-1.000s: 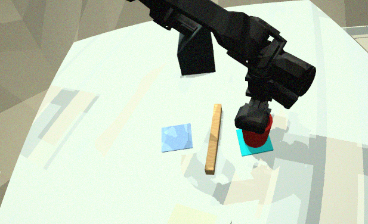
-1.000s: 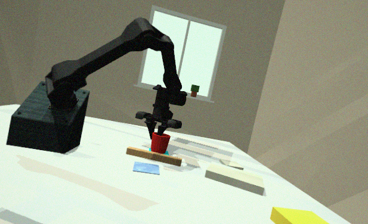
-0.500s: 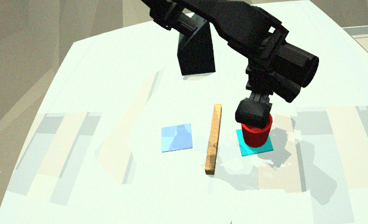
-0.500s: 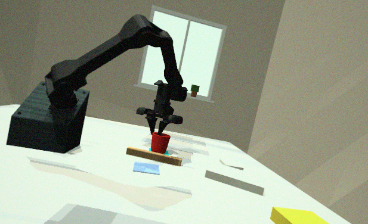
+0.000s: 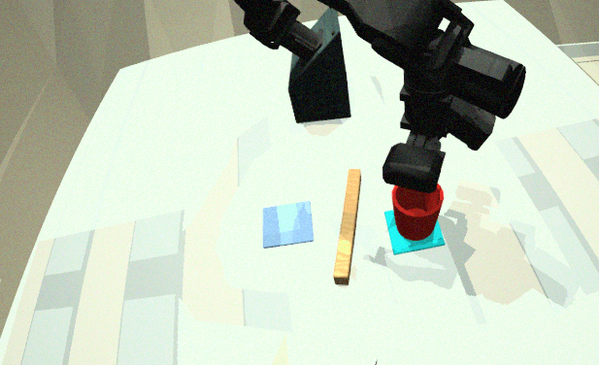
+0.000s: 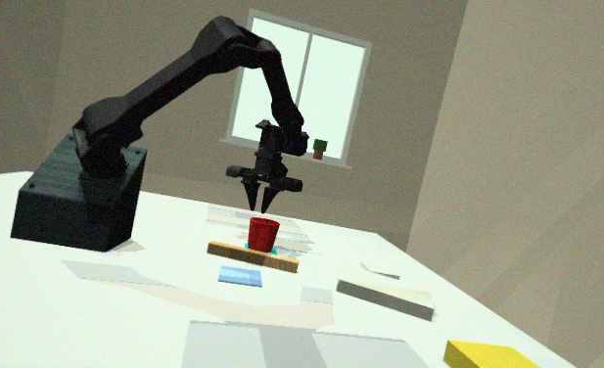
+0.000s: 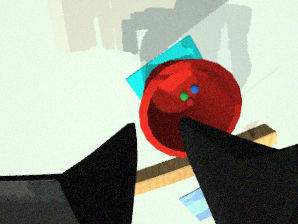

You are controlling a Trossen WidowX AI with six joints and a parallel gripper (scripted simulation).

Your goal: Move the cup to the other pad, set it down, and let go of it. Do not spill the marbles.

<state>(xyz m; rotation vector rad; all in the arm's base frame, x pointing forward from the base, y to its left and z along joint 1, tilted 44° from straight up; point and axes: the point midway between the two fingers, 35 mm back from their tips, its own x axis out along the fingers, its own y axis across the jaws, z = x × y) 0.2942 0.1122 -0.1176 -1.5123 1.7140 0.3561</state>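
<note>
The red cup lies 50 mm below my gripper tip, 20 mm ahead of it and 10 mm to the right of it. Also, from my gripper tip: flat grey slab: 300 mm ahead, 160 mm to the right, 80 mm below; wooden bar: 110 mm to the right, 90 mm below, 20 mm ahead; light blue pad: 210 mm to the right, 100 mm below, 10 mm ahead.
</note>
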